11 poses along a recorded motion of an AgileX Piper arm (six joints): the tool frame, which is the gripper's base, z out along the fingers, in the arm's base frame.
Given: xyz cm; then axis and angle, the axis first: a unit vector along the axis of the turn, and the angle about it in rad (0 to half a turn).
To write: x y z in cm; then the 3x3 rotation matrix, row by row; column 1 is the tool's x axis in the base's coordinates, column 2 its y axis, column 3 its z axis. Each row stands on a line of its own. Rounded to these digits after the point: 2 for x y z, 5 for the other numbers.
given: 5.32 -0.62 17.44 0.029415 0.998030 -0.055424 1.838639
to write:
5.32 -0.62 17.44
-0.26356 0.09057 0.96038
-0.01632 0.99502 -0.09832
-0.96451 -0.04159 -0.26077

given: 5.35 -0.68 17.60 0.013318 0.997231 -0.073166 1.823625
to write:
5.35 -0.68 17.60
-0.24992 0.08744 0.96431
-0.05424 0.99309 -0.10411
-0.96675 -0.07832 -0.24345

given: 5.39 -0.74 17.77 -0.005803 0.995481 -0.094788 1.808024
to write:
5.39 -0.74 17.77
-0.23497 0.08500 0.96828
-0.09927 0.98886 -0.11089
-0.96692 -0.12218 -0.22391

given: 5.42 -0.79 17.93 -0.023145 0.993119 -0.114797 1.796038
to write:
5.42 -0.79 17.93
-0.22269 0.08378 0.97128
-0.14002 0.98322 -0.11691
-0.96478 -0.16203 -0.20722

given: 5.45 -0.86 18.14 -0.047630 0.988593 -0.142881 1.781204
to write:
5.45 -0.86 18.14
-0.20612 0.08281 0.97502
-0.19665 0.97258 -0.12417
-0.95856 -0.21733 -0.18418

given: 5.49 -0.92 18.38 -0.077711 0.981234 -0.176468 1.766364
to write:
5.49 -0.92 18.38
-0.18711 0.08203 0.97891
-0.26417 0.95560 -0.13058
-0.94615 -0.28303 -0.15713

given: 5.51 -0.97 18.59 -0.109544 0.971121 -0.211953 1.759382
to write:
5.51 -0.97 18.59
-0.17322 0.08187 0.98147
-0.33452 0.93240 -0.13682
-0.92633 -0.35202 -0.13412

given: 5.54 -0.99 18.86 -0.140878 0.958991 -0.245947 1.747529
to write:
5.54 -0.99 18.86
-0.15248 0.08326 0.98479
-0.40097 0.90554 -0.13864
-0.90331 -0.41601 -0.10469

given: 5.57 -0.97 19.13 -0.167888 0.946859 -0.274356 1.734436
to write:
5.57 -0.97 19.13
-0.13013 0.08583 0.98777
-0.45555 0.87969 -0.13645
-0.88065 -0.46774 -0.07538

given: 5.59 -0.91 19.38 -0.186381 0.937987 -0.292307 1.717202
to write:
5.59 -0.91 19.38
-0.10608 0.08885 0.99038
-0.48951 0.86229 -0.12979
-0.86552 -0.49857 -0.04798

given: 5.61 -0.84 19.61 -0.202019 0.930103 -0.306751 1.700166
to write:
5.61 -0.84 19.61
-0.08293 0.09205 0.99229
-0.51633 0.84769 -0.12179
-0.85237 -0.52245 -0.02277

